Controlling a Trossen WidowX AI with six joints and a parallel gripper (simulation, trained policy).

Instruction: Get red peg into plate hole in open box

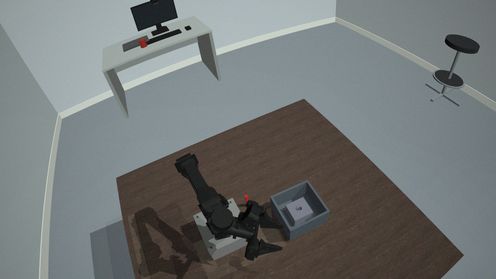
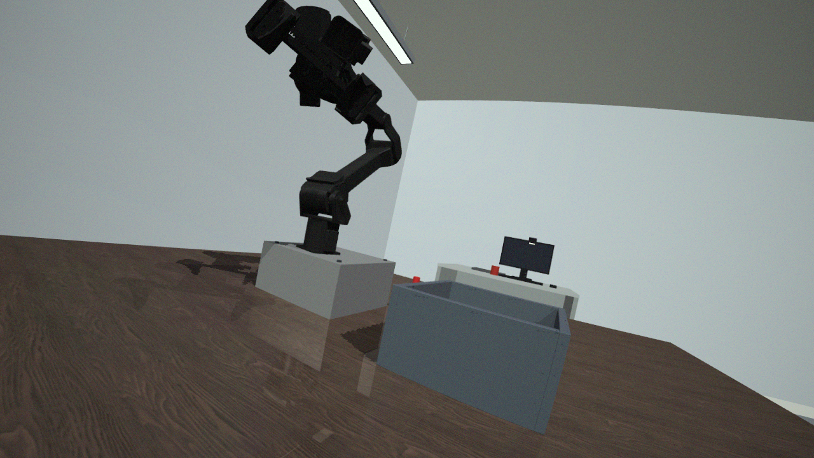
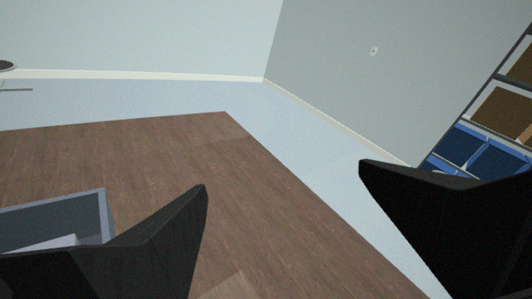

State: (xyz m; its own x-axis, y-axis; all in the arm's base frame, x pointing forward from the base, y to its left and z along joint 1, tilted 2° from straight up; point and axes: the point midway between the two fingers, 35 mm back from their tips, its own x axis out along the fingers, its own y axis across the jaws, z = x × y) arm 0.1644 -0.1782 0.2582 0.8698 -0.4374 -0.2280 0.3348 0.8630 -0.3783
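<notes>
Now: the red peg 6 cm behind my gripper tip, 35 cm to the left of it and 29 cm below it. The rest, counted from my gripper tip: grey box (15 cm ahead, 22 cm to the left, 31 cm below); then light grey plate (15 cm ahead, 22 cm to the left, 29 cm below).
</notes>
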